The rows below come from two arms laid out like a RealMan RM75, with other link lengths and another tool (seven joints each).
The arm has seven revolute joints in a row. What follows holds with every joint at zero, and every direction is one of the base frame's. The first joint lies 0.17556 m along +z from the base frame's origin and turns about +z. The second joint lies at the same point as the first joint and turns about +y. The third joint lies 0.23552 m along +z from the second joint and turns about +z. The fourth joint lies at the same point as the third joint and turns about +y. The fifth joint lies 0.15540 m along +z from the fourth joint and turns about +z. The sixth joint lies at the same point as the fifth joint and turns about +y. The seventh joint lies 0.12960 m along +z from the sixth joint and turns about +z. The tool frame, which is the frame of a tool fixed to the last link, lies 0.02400 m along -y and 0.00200 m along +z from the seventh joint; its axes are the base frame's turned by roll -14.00, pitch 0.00 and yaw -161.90 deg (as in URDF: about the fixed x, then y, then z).
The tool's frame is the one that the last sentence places.
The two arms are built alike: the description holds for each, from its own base.
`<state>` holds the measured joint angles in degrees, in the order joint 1, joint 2, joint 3, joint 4, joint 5, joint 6, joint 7, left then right.
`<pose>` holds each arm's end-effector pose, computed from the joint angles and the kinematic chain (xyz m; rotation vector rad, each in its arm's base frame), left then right.
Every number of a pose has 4 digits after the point. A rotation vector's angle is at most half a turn.
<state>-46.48 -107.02 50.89 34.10 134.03 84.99 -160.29 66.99 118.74 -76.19 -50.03 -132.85 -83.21 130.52</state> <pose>-0.2378 0.3328 -0.0054 1.7139 -2.4177 -0.5809 0.0456 0.3606 -0.0867 0.7430 2.7553 0.5148</pose>
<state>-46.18 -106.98 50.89 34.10 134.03 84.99 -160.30 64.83 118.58 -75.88 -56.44 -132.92 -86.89 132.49</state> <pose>-0.2397 0.3316 -0.0052 1.7198 -2.4120 -0.5812 0.0429 0.3553 -0.0766 0.7373 2.7692 0.5178</pose>
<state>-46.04 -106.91 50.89 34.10 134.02 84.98 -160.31 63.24 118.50 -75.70 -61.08 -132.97 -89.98 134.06</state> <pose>-0.2406 0.3312 -0.0047 1.7226 -2.4091 -0.5828 0.0424 0.3499 -0.0694 0.7341 2.7713 0.5138</pose>
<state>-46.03 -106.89 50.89 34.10 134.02 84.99 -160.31 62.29 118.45 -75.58 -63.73 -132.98 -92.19 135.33</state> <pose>-0.2407 0.3312 -0.0045 1.7227 -2.4088 -0.5830 0.0433 0.3457 -0.0652 0.7411 2.7643 0.5047</pose>
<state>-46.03 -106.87 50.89 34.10 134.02 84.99 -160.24 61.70 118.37 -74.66 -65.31 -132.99 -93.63 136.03</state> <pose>-0.2408 0.3312 -0.0044 1.7211 -2.4097 -0.5837 0.0440 0.3443 -0.0608 0.7600 2.7648 0.5033</pose>
